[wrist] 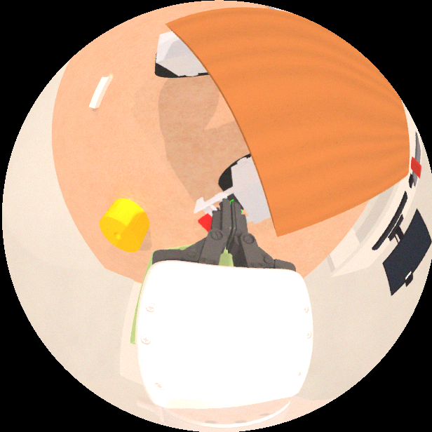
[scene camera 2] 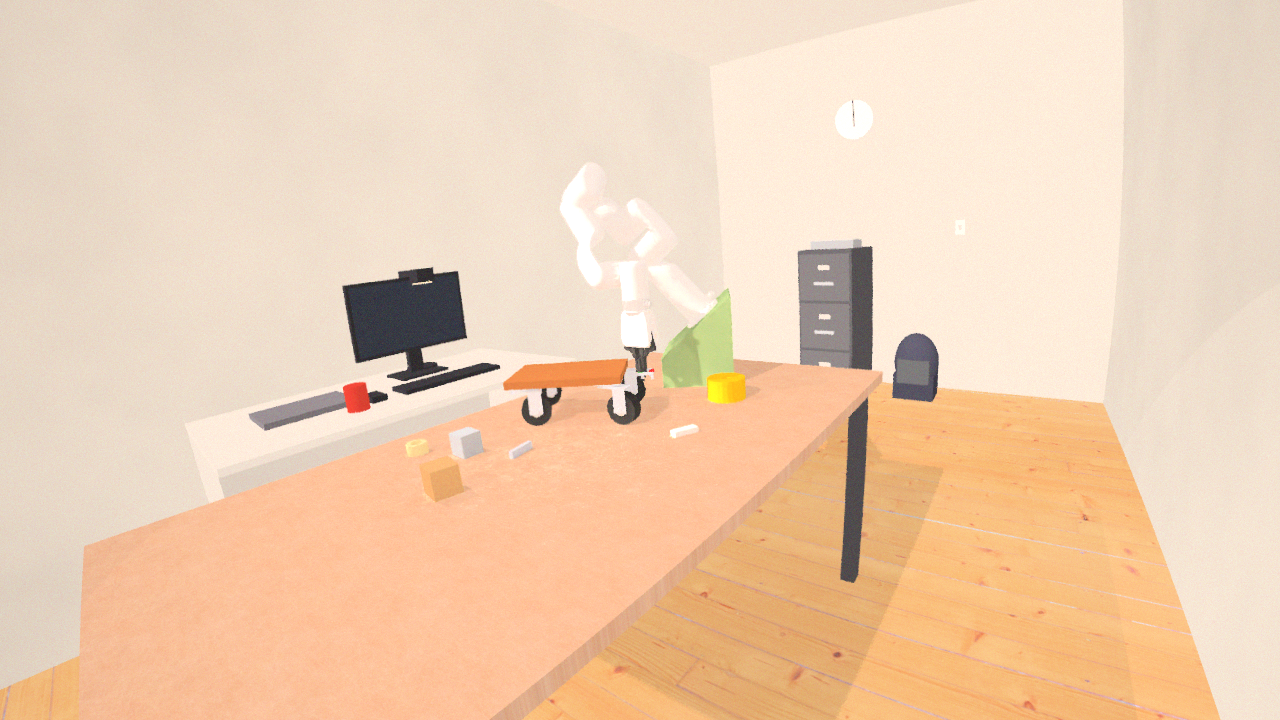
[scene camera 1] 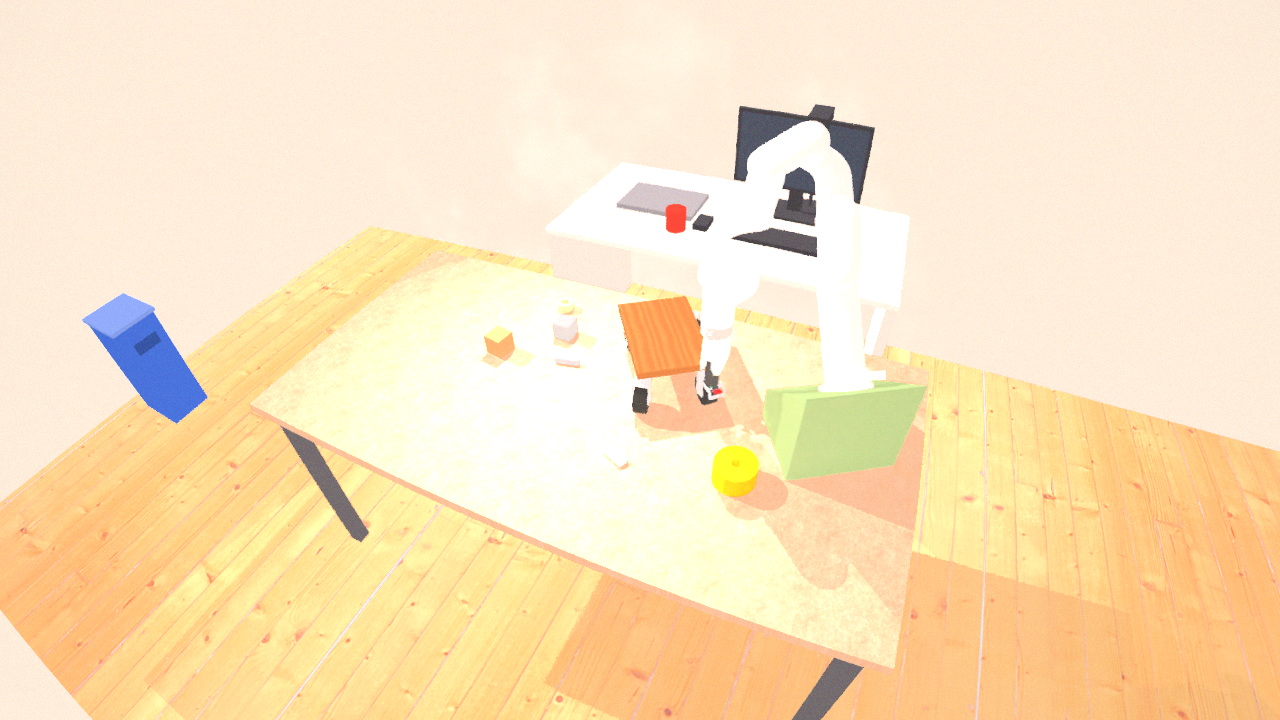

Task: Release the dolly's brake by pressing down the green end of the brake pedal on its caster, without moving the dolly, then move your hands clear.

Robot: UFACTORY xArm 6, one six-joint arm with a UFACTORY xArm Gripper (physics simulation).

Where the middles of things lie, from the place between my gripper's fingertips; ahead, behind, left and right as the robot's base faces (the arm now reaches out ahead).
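Counting from my hand, I find the pedal caster (wrist: 247,188) 40 mm below it, 20 mm ahead of it and 30 mm to the right of it. The dolly (scene camera 1: 663,336) is 30 mm below my hand, 140 mm ahead of it and 100 mm to the right of it. Then there is the yellow cylinder (scene camera 1: 735,468), 60 mm below my hand, 110 mm behind it and 200 mm to the left of it, while the grey cube (scene camera 2: 467,442) is 60 mm below my hand, 170 mm to the right of it and 490 mm ahead of it. Going by their middles, of the things named here the pedal caster is the nearest to my hand and the grey cube is the farthest from my hand.
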